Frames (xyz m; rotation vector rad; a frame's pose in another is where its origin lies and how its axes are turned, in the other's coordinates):
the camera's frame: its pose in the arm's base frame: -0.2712 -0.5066 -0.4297 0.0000 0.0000 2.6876
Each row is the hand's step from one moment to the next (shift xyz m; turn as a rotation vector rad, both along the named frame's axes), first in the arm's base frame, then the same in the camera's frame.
Working: the arm's base frame: its pose in the camera's frame: -0.0216 -0.5742 0.4297 0.0000 0.0000 -2.6876

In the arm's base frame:
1: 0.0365 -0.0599 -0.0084 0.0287 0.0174 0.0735
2: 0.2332 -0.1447 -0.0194 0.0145 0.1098 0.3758
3: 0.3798 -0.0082 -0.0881 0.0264 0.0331 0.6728
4: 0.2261 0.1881 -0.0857 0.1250 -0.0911 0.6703
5: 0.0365 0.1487 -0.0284 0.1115 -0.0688 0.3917
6: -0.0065 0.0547 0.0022 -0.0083 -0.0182 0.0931
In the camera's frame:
1: -0.0591 0.0378 -0.0084 -0.0182 -0.0282 0.0735
2: -0.2730 0.0278 -0.0194 0.0351 -0.1050 0.3758
3: -0.3449 -0.1592 -0.0881 -0.0092 -0.0413 0.6728
4: -0.1207 -0.2682 -0.0857 -0.1523 0.0271 0.6703
5: 0.0324 -0.1496 -0.0284 -0.1304 0.0129 0.3917
6: 0.0298 -0.0463 0.0022 -0.0005 0.0200 0.0931

